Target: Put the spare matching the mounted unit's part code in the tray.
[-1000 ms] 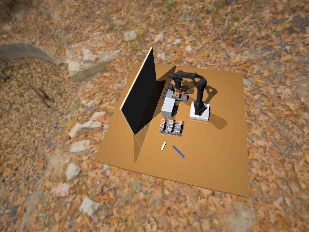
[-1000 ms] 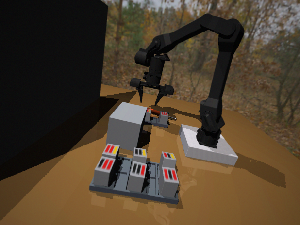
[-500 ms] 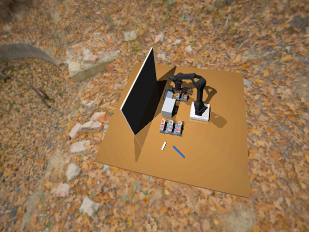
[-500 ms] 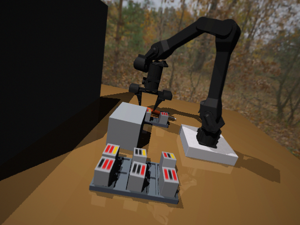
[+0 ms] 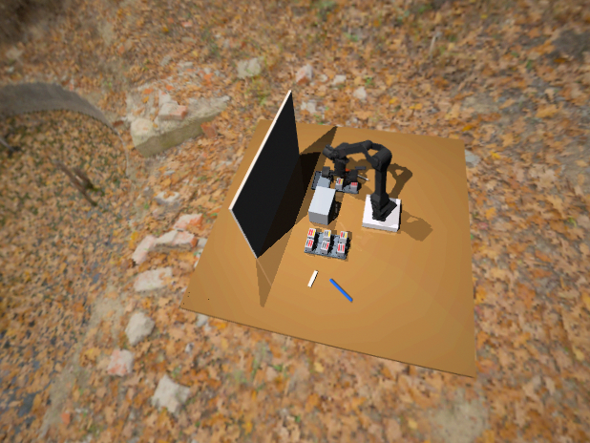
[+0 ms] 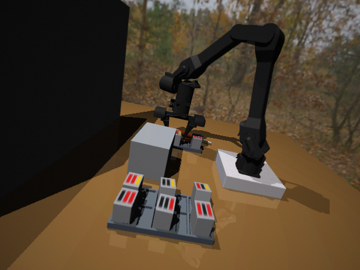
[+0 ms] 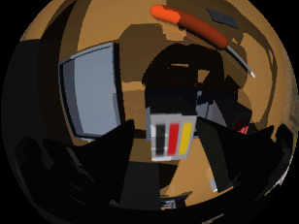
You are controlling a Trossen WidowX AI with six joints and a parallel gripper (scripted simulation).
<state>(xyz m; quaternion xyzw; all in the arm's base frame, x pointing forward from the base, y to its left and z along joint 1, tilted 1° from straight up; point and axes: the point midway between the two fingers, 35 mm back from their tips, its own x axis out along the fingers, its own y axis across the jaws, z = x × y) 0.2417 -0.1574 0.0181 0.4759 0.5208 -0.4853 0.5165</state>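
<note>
Right now my gripper tip is 10 mm below the grey spare. From my gripper tip the other things lie so: grey tray (100 mm ahead, 30 mm below, 10 mm to the right); tall black panel (290 mm ahead, 200 mm above, 170 mm to the left); blue pen (570 mm to the left, 140 mm behind, 20 mm below).
</note>
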